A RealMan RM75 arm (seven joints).
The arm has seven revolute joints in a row. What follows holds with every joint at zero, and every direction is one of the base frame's. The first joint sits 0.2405 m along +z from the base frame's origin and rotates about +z. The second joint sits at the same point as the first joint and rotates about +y. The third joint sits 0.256 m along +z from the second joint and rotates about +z. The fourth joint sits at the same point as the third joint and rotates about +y. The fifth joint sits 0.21 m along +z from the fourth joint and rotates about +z. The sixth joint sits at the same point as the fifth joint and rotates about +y. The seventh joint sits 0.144 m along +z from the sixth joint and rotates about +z. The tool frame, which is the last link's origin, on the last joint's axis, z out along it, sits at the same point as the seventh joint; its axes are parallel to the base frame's.
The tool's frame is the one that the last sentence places.
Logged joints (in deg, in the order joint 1, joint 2, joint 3, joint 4, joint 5, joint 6, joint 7), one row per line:
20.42 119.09 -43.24 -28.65 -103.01 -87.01 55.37
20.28 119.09 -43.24 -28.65 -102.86 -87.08 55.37
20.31 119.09 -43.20 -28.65 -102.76 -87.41 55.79
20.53 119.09 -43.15 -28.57 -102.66 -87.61 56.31
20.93 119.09 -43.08 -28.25 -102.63 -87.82 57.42
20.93 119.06 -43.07 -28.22 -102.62 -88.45 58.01
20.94 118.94 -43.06 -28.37 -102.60 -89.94 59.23
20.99 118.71 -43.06 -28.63 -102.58 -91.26 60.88
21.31 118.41 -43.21 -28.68 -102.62 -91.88 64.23
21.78 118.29 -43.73 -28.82 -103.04 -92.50 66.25
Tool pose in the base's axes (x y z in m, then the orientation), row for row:
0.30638 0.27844 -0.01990 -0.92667 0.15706 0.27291 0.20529
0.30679 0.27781 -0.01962 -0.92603 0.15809 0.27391 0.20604
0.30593 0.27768 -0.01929 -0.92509 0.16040 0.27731 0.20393
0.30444 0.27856 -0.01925 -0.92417 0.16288 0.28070 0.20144
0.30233 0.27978 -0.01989 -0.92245 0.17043 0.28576 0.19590
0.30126 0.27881 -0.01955 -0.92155 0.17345 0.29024 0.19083
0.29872 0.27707 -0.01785 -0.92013 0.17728 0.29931 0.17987
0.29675 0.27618 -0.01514 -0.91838 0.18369 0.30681 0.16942
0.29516 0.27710 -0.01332 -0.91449 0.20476 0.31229 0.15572
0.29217 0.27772 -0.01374 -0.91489 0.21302 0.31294 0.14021
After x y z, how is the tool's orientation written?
As a quaternion, x y z w.
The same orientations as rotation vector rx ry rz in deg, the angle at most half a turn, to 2 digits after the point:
-148.00 25.08 43.59
-147.84 25.24 43.73
-147.85 25.64 44.32
-147.90 26.07 44.92
-148.07 27.36 45.87
-148.33 27.92 46.72
-148.98 28.70 48.46
-149.55 29.91 49.96
-150.05 33.60 51.24
-151.43 35.26 51.80

